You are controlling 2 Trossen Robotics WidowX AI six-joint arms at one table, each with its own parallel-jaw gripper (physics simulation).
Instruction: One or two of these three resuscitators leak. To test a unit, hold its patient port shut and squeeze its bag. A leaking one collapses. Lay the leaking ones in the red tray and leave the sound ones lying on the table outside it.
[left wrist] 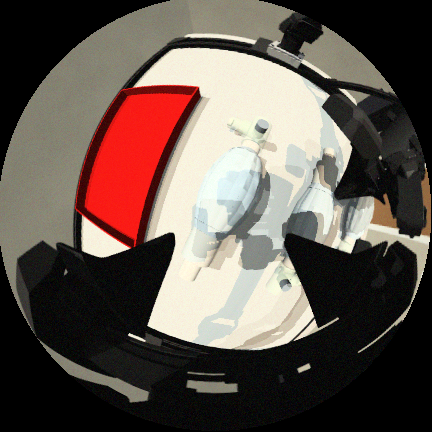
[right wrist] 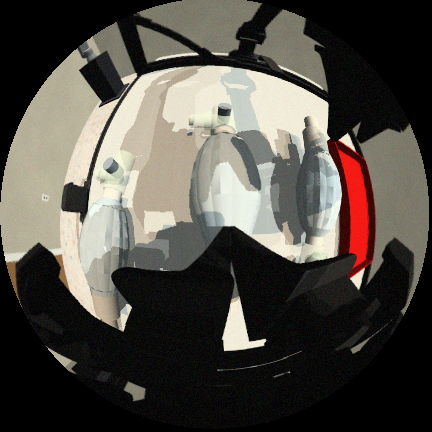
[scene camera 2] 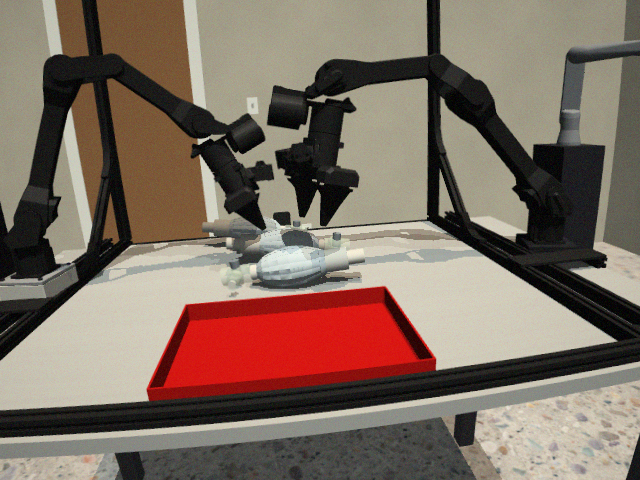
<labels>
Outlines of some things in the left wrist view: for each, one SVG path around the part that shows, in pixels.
My left gripper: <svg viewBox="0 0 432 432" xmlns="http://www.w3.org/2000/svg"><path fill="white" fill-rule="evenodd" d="M16 259L16 291L35 336L78 365L148 391L147 400L129 402L126 395L107 385L69 374L130 414L194 430L265 425L303 412L334 395L363 372L393 337L402 320L357 352L405 311L417 281L416 254L398 240L386 252L388 242L382 241L349 253L286 233L284 246L317 327L338 319L304 337L269 348L199 353L158 346L128 335L144 336L172 258L173 232L105 257L56 242L54 249L41 240ZM186 379L237 383L237 391L196 392L196 388L185 387ZM309 363L310 368L279 383L279 374Z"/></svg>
My right gripper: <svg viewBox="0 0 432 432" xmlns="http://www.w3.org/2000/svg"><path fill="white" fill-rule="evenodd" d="M329 95L321 107L347 137L352 147L346 168L334 190L334 197L339 200L373 196L381 201L382 204L385 204L383 194L386 193L392 217L396 217L396 226L399 228L398 234L409 235L410 238L420 236L422 228L426 225L426 206L423 205L421 180L424 179L425 161L419 140L408 115L403 111L399 111L395 115L389 110L386 116L390 122L378 134L365 112L355 103L340 93Z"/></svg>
A red tray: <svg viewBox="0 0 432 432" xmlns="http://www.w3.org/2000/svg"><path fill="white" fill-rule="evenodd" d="M199 86L164 84L121 89L104 114L92 138L80 174L75 209L98 228L129 248L143 243L150 210L160 178L177 137L200 98Z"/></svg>
</labels>
